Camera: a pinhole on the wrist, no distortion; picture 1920 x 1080 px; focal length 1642.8 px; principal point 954.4 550.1 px. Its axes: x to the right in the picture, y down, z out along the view. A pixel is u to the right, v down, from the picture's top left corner.
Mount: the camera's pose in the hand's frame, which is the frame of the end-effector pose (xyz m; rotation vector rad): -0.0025 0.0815 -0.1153 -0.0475 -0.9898 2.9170
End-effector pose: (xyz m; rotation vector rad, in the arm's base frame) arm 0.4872 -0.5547 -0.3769 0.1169 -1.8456 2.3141
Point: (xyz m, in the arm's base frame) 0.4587 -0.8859 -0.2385
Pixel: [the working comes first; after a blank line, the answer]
In the camera's frame: -0.0381 -0.1782 0.4556

outside the picture
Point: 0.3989 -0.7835 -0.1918
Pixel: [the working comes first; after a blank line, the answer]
In the camera's frame: -0.1168 -0.0856 0.4173

495 213
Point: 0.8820 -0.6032 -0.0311
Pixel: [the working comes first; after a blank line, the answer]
In the camera's frame: 0.2945 0.2587 0.4809

outside the picture
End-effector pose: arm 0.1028 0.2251 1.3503 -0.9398 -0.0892 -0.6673
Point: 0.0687 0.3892 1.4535
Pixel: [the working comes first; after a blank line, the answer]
In the camera's frame: 0.0587 -0.0917 0.3044

1271 55
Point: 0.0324 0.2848 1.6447
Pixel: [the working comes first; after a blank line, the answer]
In the camera's frame: -0.0442 0.0460 0.4429

790 721
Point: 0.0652 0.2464 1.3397
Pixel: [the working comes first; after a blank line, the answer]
In the camera's frame: 0.0346 -0.0010 0.1477

1339 539
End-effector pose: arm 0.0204 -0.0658 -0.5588 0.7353 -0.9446 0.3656
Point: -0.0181 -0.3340 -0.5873
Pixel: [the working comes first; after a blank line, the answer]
In the camera's frame: 0.0146 0.0138 0.4115

1013 605
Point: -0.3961 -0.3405 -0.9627
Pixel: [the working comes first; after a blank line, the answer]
In the camera's frame: 0.5379 -0.0665 0.4712

outside the picture
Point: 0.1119 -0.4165 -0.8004
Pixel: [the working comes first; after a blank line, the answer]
In the camera's frame: 0.1044 0.2533 0.4720

outside the picture
